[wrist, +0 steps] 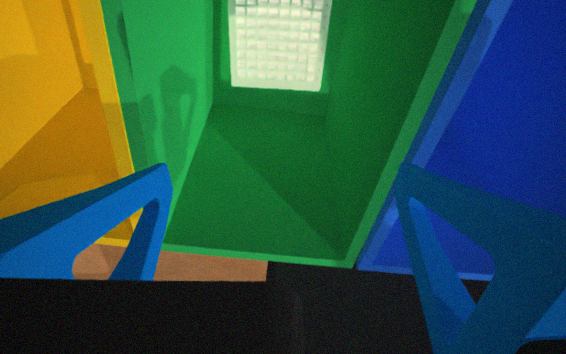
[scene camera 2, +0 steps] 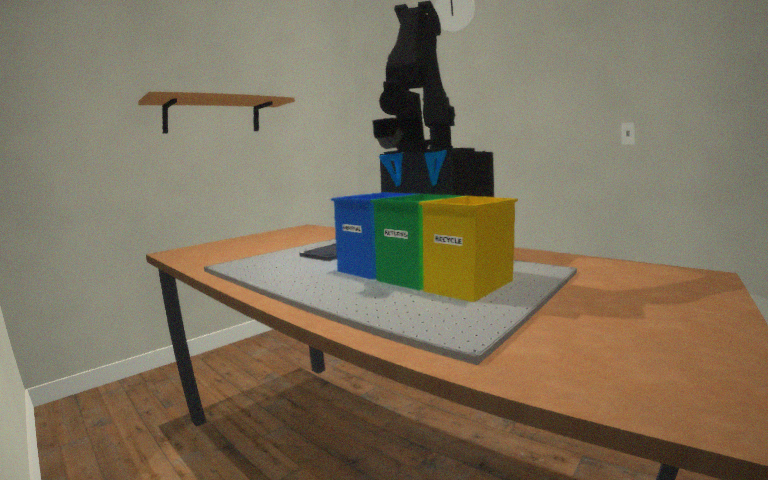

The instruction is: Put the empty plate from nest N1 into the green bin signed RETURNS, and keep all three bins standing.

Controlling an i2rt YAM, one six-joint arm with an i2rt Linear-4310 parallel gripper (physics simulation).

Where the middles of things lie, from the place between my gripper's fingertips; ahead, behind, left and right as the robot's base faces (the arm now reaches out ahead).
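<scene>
My hand is 120 mm above the green bin (scene camera 2: 398, 221), 10 mm past it and 10 mm to the right of it. Counted from my hand, the blue bin (scene camera 2: 354, 215) is 120 mm below, 130 mm to the right and 10 mm behind. Counted from my hand, the yellow bin (scene camera 2: 468, 242) is 120 mm below, 140 mm to the left and 10 mm behind.
</scene>
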